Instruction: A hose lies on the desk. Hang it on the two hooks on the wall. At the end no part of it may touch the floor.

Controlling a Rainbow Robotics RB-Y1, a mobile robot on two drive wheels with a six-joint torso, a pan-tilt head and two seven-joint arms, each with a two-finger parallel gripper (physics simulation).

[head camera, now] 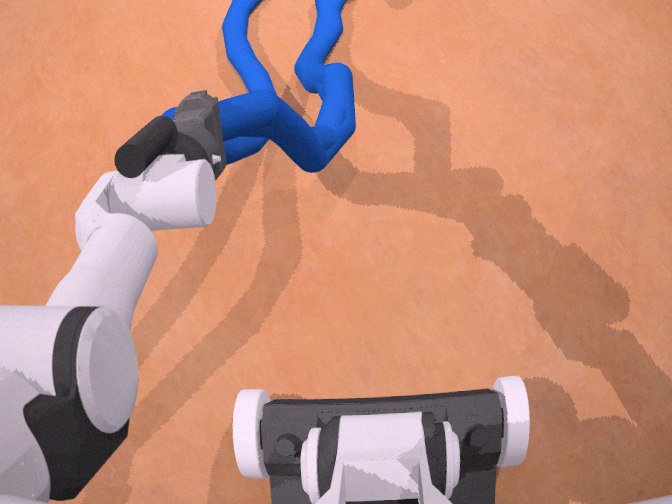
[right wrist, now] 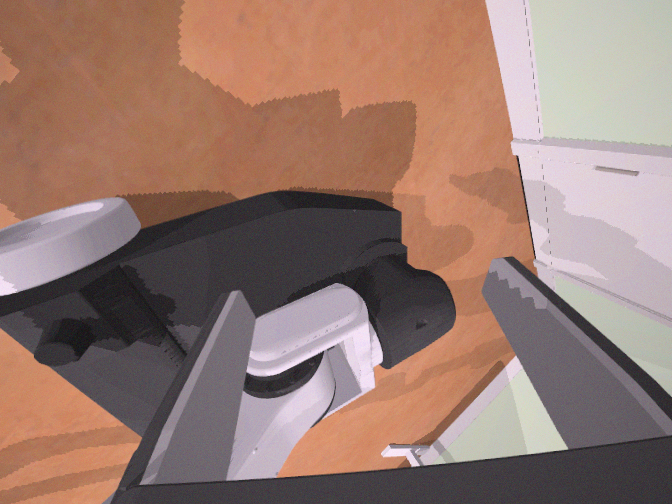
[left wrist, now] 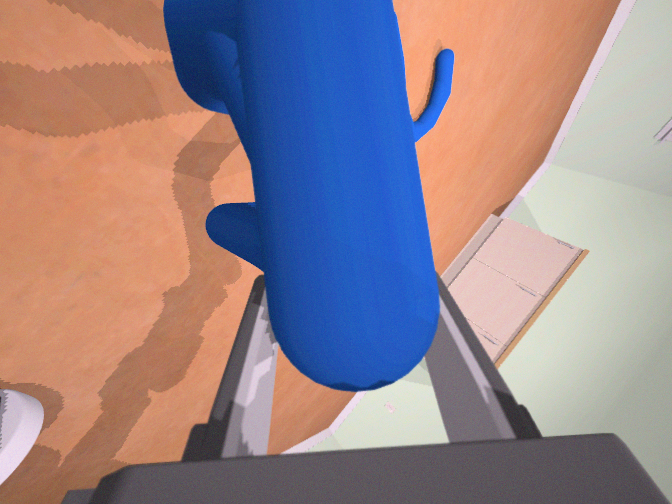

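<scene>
The blue hose (head camera: 287,103) hangs in loops above the orange floor, and its upper strands run out of the top of the head view. My left gripper (head camera: 203,130) is shut on one end of the hose at the upper left. In the left wrist view the thick hose end (left wrist: 336,217) sits between the two grey fingers (left wrist: 352,347), with thinner parts of the hose trailing beyond. My right gripper (right wrist: 369,325) is open and empty, pointing down over the robot's own base. The wall hooks are not in view.
The robot's dark base with white wheels (head camera: 379,439) sits at the bottom of the head view and also shows in the right wrist view (right wrist: 227,271). A pale green wall with a white cabinet (right wrist: 591,189) stands at the right. A light desk (left wrist: 515,282) shows by the wall.
</scene>
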